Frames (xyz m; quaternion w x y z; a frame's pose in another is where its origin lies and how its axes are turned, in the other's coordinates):
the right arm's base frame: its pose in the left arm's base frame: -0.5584 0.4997 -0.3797 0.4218 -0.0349 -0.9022 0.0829
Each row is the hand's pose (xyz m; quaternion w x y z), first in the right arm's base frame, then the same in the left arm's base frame.
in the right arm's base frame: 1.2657 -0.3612 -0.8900 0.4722 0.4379 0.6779 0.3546
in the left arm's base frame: -0.6856 0.4195 1.2021 0.7967 -0.2079 -0.0914 0.5601
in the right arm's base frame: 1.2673 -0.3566 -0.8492 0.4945 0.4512 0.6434 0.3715
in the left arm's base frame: -0.7179 0.4193 1.1767 0.7740 -0.2154 -0.1244 0.5823
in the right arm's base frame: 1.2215 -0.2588 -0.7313 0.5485 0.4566 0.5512 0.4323
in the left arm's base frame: -0.7796 0.4953 1.0503 0.7087 -0.2623 -0.2094 0.6205
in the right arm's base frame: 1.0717 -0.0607 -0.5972 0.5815 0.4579 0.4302 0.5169
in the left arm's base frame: -0.7877 0.6542 0.8171 0.6065 -0.3292 -0.2872 0.6643
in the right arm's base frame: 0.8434 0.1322 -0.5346 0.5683 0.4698 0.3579 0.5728
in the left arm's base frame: -0.6906 0.8061 0.5707 0.5316 -0.3682 -0.3028 0.7001
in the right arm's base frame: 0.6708 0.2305 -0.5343 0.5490 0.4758 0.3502 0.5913
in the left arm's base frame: -0.5807 0.8798 0.4225 0.5151 -0.3810 -0.2875 0.7120
